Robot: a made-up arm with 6 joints.
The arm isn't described. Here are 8 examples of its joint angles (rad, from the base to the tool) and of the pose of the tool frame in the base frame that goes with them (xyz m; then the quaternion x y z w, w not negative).
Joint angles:
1: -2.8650 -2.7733 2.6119 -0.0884 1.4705 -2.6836
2: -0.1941 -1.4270 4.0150 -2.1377 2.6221 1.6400
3: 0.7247 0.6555 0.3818 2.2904 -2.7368 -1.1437
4: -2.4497 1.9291 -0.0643 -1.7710 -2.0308 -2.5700
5: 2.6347 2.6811 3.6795 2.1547 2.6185 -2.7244
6: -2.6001 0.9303 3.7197 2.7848 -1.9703 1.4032
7: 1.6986 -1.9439 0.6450 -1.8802 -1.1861 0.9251
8: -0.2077 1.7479 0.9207 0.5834 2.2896 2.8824
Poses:
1: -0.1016 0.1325 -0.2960 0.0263 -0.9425 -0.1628 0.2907
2: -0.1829 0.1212 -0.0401 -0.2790 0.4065 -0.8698 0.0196
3: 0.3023 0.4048 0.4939 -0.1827 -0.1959 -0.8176 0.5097
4: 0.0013 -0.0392 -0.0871 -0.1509 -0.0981 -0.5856 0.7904
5: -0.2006 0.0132 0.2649 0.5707 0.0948 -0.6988 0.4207
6: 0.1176 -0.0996 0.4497 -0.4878 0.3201 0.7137 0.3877
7: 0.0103 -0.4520 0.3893 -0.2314 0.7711 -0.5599 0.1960
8: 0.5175 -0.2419 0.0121 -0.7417 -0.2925 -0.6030 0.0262
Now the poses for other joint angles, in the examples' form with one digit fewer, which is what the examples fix.
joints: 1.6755 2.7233 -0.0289 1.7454 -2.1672 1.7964
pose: -0.018 -0.090 -0.307 0.104 -0.004 0.353 0.930
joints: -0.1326 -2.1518 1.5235 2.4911 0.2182 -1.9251
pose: -0.433 0.183 -0.174 0.073 0.935 0.278 0.208
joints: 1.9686 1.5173 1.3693 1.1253 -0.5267 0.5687
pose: -0.174 0.587 0.333 -0.650 -0.441 0.506 0.358
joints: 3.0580 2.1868 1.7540 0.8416 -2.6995 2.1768
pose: -0.547 0.150 0.030 0.754 0.053 0.125 0.643
